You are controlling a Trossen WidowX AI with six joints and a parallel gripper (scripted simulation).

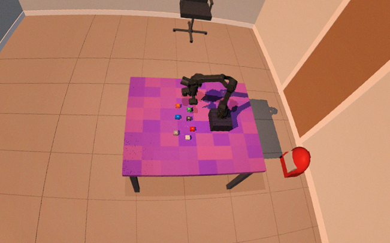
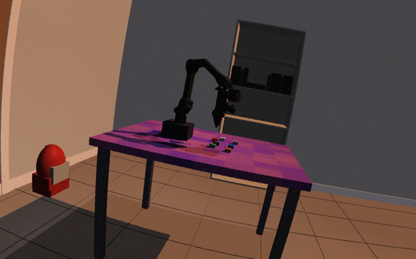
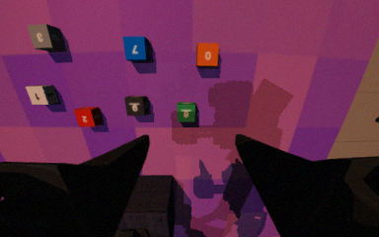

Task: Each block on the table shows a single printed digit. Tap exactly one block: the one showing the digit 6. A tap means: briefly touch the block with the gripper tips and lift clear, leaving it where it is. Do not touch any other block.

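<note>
The green block lies 10 mm behind my gripper tip, 10 mm to the left of it and 110 mm below it. From my gripper tip the other things lie so: blue block: 100 mm ahead, 70 mm to the left, 110 mm below; dark block: 10 mm ahead, 90 mm to the left, 110 mm below; orange block: 80 mm ahead, 40 mm to the right, 110 mm below.
</note>
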